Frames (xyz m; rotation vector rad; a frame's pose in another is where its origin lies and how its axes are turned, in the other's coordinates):
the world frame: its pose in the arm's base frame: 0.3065 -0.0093 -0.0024 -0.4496 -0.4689 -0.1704
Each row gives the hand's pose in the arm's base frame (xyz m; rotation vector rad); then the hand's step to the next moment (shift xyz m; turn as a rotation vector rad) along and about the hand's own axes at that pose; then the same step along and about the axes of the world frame.
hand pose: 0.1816 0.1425 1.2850 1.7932 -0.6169 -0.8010
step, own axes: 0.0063 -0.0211 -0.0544 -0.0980 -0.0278 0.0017
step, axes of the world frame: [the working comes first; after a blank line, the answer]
step, axes of the arm's base frame: 0.0464 0.0351 -0.0079 -0.0635 0.0796 -0.0037

0.0351 0.0462 -0.0088 -0.0621 0.0557 0.0585
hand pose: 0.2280 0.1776 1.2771 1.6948 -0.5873 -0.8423
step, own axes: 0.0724 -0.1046 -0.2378 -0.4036 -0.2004 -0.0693
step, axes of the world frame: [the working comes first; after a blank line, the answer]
step, axes of the arm's base frame: 0.2271 0.1196 -0.0828 -0.2049 0.3980 -0.0867

0.1542 0.1965 -0.1018 -0.2436 0.3333 0.1935
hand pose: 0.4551 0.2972 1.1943 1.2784 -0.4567 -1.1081
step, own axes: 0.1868 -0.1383 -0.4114 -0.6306 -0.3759 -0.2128
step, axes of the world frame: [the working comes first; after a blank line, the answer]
step, axes of the arm's base frame: 0.3582 0.0709 -0.2999 -0.2613 0.6828 -0.2231

0.1699 0.2693 -0.3491 -0.3736 0.6233 0.2368
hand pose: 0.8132 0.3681 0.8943 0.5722 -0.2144 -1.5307
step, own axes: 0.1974 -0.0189 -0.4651 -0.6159 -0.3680 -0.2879
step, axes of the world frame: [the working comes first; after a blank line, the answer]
step, axes of the arm's base frame: 0.2157 -0.0908 -0.4482 -0.2179 0.6842 -0.2865

-0.0163 0.1447 -0.4842 -0.3654 0.6598 0.1697
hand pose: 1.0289 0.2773 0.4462 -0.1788 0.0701 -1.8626
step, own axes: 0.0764 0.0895 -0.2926 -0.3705 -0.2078 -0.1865
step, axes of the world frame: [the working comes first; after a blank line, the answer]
step, axes of the arm's base frame: 0.0163 -0.1119 -0.2944 -0.1203 0.4070 -0.1874

-0.1181 0.0161 -0.2920 -0.2172 0.4013 0.0837
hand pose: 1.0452 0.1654 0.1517 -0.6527 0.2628 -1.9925
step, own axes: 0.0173 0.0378 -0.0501 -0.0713 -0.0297 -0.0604
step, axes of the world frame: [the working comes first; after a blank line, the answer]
step, axes of the arm's base frame: -0.0056 -0.0379 -0.0526 -0.0289 0.0711 -0.0610

-0.0275 -0.0153 -0.0570 -0.0582 0.0788 -0.0048
